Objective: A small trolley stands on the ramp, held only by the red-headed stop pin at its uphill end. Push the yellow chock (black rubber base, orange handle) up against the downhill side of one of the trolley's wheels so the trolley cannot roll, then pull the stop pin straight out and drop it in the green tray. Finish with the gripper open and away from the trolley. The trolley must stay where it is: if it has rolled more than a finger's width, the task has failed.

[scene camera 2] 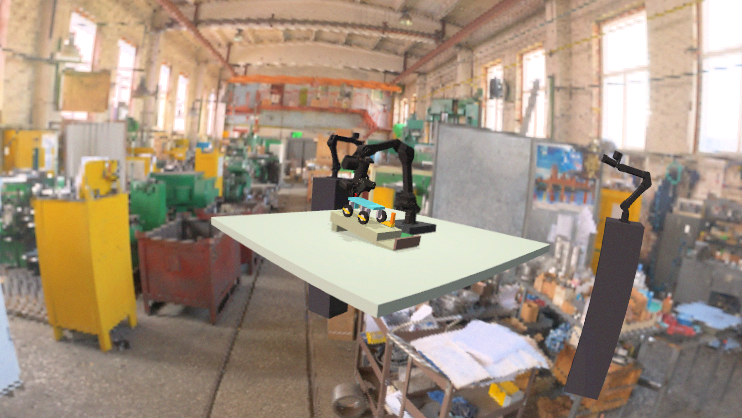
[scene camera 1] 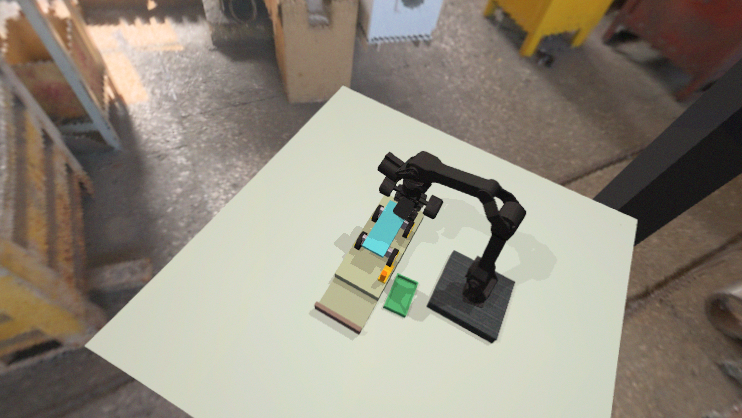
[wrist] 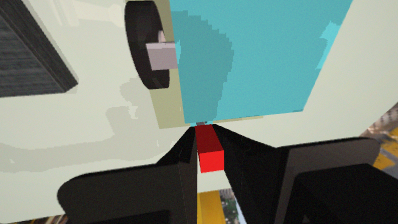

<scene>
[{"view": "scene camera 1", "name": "my gripper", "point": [408, 205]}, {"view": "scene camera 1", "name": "trolley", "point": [387, 224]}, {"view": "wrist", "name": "my gripper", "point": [202, 130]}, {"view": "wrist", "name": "stop pin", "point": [210, 151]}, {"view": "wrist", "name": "trolley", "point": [230, 66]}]
</scene>
